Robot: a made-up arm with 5 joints.
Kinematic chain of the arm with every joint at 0, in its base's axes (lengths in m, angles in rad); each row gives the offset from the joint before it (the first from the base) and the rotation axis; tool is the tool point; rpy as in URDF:
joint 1: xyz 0 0 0.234 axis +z
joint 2: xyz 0 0 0 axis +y
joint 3: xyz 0.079 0 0.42 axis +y
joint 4: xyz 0.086 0 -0.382 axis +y
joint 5: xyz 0.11 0 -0.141 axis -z
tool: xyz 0 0 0 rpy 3.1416 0 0
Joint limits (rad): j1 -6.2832..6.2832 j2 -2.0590..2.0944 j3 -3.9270..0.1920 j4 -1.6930..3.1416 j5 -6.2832..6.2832
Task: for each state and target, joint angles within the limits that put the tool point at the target. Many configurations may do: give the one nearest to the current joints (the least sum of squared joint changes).
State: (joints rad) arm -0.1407 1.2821 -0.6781 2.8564 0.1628
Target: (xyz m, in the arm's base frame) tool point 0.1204 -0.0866 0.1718
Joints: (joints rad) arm -0.6235 1.2132 -0.3374 2.7344 0.1628
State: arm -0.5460 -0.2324 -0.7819 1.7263 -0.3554
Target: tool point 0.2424 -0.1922 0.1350
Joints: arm -0.6704 0.2738 -0.6255 1.5585 -0.3554
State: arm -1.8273 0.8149 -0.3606 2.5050 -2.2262
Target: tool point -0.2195 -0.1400 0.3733
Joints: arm -2.5738 0.2353 -0.7375 2.9768 -2.2262
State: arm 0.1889 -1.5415 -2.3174 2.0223 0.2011
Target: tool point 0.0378 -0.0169 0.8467
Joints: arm -0.4204 -0.8548 -1.6752 2.1153 0.2011
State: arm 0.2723 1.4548 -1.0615 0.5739 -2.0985
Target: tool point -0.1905 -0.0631 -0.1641
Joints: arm 0.3199 2.0118 -0.5639 0.7003 -2.0985
